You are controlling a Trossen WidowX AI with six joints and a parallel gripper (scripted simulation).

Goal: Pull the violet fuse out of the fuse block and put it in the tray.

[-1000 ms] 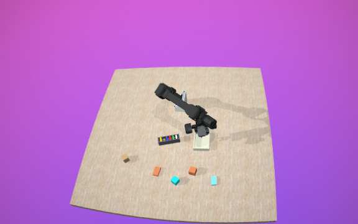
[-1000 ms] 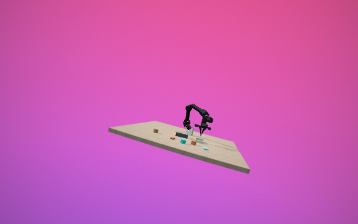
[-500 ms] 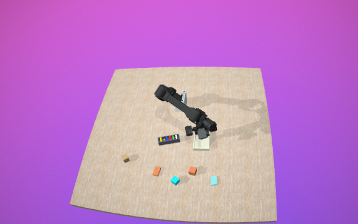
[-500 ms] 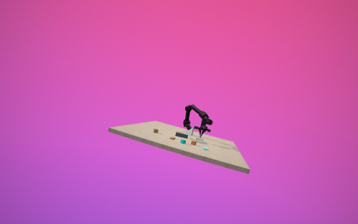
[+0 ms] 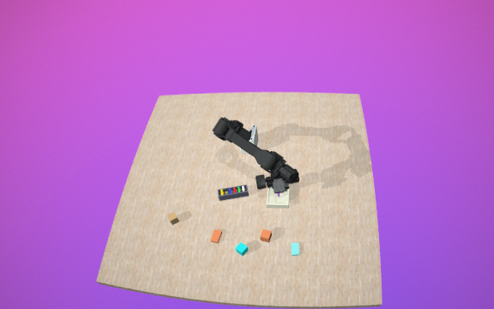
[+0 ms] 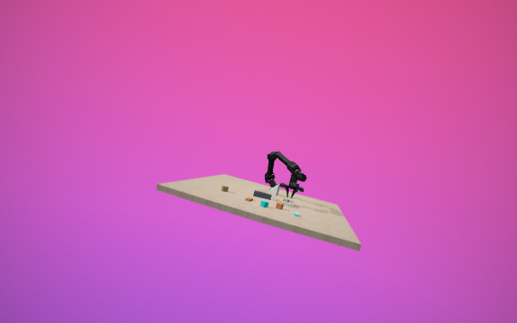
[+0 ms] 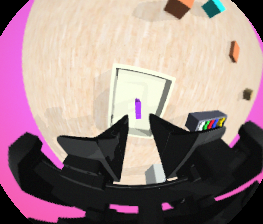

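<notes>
My gripper tip is now 30 mm above the violet fuse. Round my gripper tip: cream tray (50 mm below).
</notes>
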